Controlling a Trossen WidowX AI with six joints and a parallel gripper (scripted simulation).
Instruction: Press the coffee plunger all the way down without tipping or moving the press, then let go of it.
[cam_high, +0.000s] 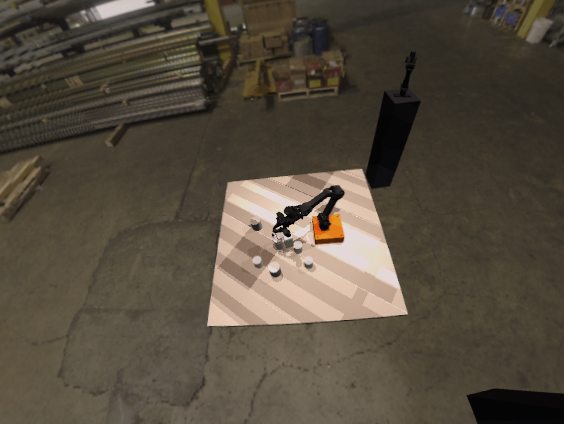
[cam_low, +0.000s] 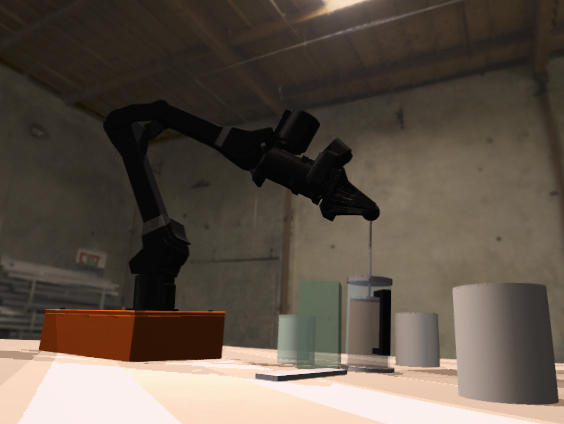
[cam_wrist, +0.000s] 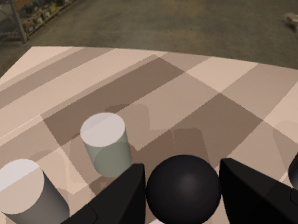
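The coffee press lies 13 cm below my gripper tip and 1 cm to the right of it.
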